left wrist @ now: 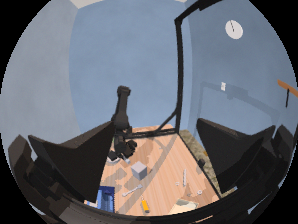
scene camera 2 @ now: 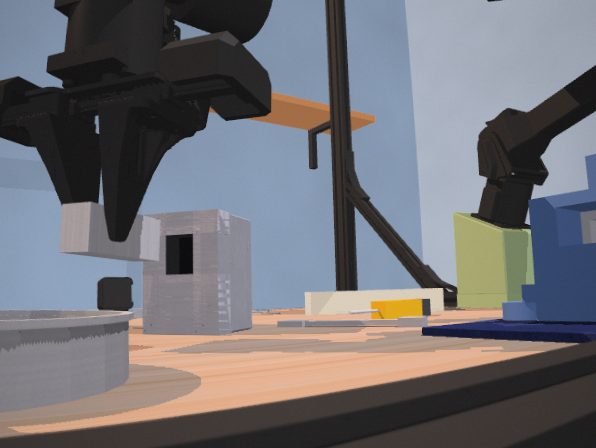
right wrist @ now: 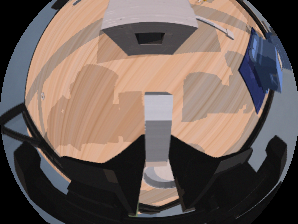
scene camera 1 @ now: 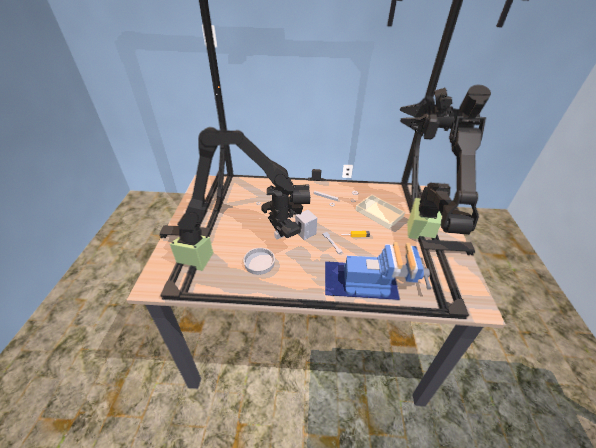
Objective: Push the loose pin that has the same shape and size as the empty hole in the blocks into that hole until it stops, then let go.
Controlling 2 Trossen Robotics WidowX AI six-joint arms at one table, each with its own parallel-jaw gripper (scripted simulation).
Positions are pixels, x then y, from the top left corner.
Scene:
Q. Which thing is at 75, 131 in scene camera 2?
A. The right gripper.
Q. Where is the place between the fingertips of the left gripper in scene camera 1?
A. At 400, 114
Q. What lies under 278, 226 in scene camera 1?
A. The right gripper.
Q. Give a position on a round grey dish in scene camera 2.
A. At 58, 359

